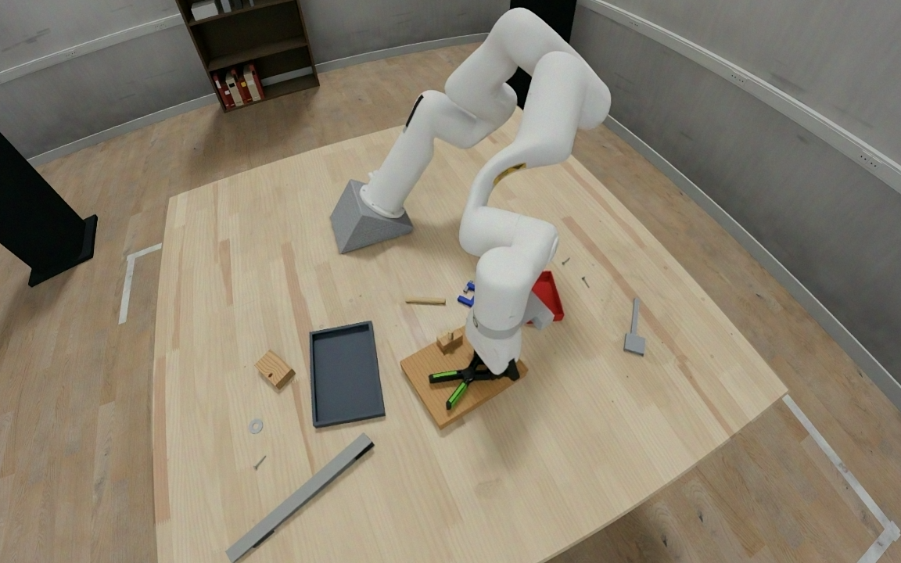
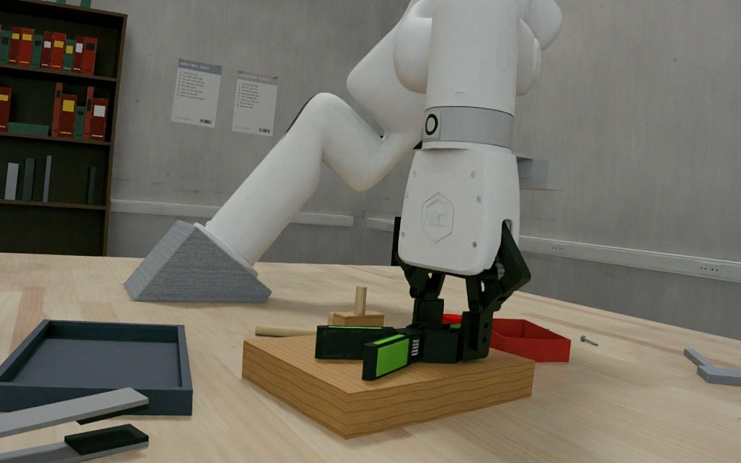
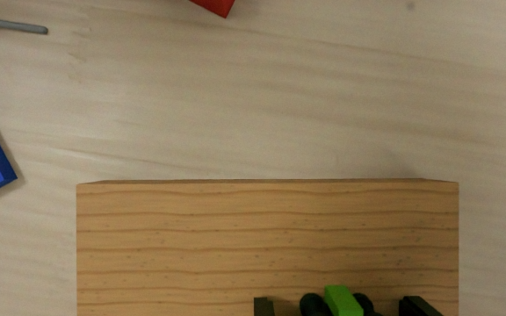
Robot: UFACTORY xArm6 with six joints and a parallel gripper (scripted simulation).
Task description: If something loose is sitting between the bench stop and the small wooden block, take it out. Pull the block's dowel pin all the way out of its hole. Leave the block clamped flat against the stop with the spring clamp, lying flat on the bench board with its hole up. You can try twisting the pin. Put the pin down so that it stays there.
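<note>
Now: hand 4 cm to the left of the bench board, 3 cm past it and 3 cm above it. Round my hand: dowel pin 8 cm behind, 4 cm to the right; blue l-shaped piece 18 cm behind, 7 cm to the left, 5 cm below; small wooden block 8 cm behind, 4 cm to the right, 1 cm below.
</note>
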